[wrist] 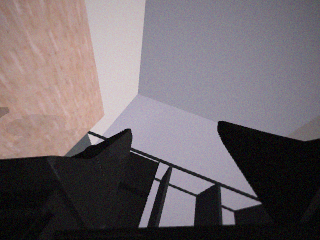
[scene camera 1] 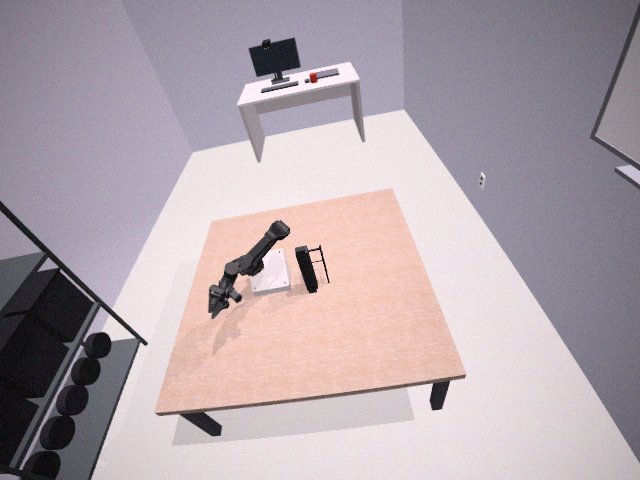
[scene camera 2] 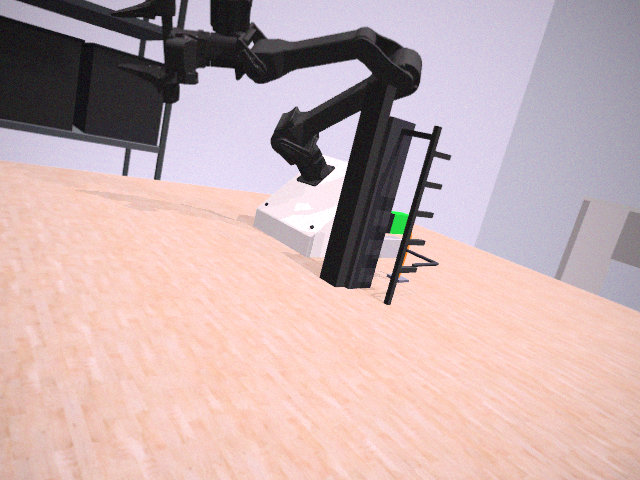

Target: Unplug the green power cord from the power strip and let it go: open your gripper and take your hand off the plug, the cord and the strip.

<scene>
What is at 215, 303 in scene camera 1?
My gripper.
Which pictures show my gripper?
The wrist view, scene camera 1 and scene camera 2: all of them.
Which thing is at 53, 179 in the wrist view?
My gripper.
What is my gripper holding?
Nothing.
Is my gripper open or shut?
Open.
</scene>
